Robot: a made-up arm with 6 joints. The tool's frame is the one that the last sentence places.
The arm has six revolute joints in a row. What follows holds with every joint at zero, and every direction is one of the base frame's.
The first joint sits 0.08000 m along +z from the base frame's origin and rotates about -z.
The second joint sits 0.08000 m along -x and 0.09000 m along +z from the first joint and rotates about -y.
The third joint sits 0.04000 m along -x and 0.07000 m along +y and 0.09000 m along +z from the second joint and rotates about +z.
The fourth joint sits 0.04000 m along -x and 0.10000 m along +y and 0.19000 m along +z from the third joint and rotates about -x.
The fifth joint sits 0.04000 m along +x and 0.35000 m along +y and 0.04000 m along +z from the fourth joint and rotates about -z.
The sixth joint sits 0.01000 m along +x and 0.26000 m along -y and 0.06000 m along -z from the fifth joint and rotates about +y.
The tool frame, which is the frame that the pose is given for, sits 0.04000 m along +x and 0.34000 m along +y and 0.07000 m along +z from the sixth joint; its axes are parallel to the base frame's.
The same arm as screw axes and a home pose.
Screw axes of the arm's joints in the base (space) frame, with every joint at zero. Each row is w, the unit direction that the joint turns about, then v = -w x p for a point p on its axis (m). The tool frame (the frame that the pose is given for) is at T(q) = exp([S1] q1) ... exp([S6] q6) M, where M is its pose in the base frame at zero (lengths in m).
S1 = (0, 0, -1, 0, 0, 0)
S2 = (0, -1, 0, 0.17, 0, 0.08)
S3 = (0, 0, 1, 0.07, 0.12, 0)
S4 = (-1, 0, 0, 0, -0.45, 0.17)
S5 = (0, 0, -1, -0.52, -0.12, 0)
S6 = (0, 1, 0, -0.43, 0, -0.11)
M: xyz -0.07 0.6 0.5 (m) quaternion w x y z 1 0 0 0

